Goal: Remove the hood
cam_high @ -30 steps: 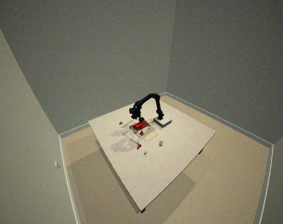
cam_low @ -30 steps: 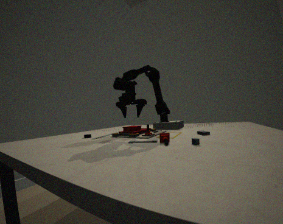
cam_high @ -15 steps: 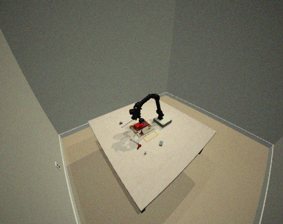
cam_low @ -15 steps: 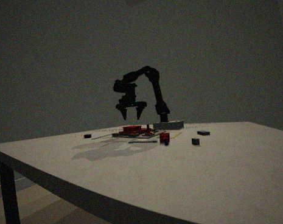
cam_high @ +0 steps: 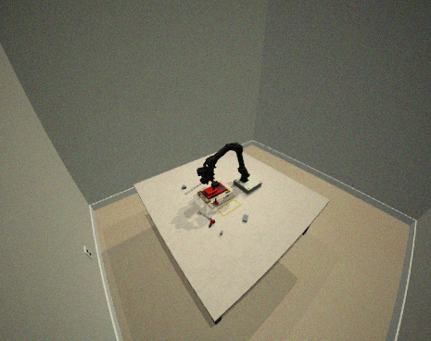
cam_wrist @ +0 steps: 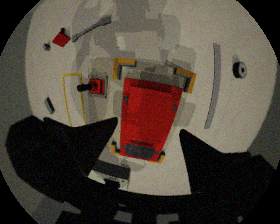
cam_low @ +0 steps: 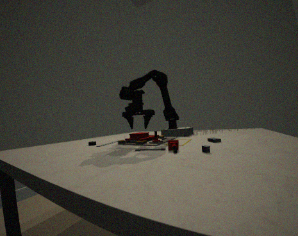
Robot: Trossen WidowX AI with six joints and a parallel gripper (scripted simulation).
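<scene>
The red hood lies 3 cm below my gripper tip.
</scene>
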